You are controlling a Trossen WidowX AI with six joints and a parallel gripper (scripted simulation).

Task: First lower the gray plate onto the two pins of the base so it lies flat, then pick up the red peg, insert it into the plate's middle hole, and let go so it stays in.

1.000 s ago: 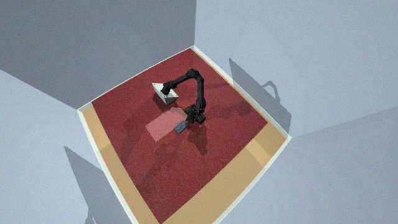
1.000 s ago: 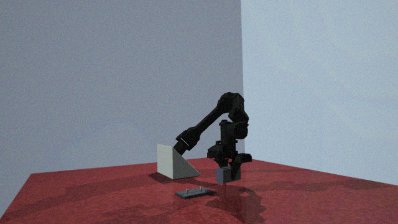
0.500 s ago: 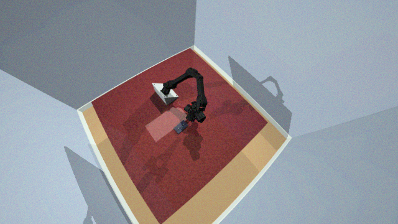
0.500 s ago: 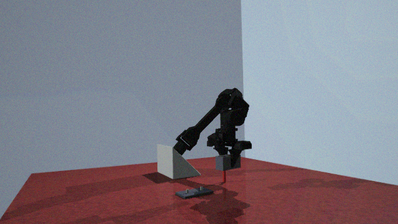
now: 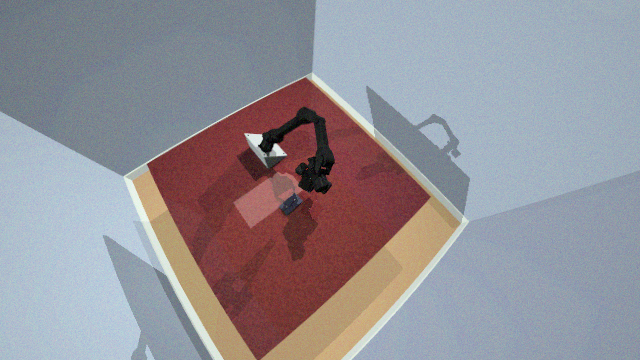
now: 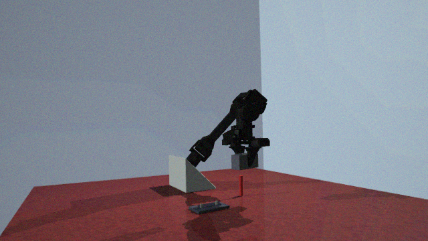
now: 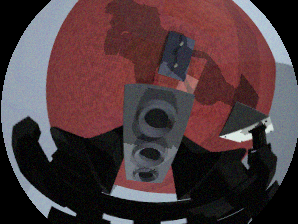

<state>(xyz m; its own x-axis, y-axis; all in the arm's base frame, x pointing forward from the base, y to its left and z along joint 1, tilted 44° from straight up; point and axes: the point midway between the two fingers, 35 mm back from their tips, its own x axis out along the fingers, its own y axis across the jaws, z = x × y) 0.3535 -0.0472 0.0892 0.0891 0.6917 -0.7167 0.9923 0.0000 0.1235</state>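
Now: gripper tip 4 cm past the dark base, 13 cm to the left of it and 13 cm above it. The rest, counted from my gripper tip: red peg 11 cm behind, 7 cm to the left, 9 cm below; then gray plate 3 cm above.
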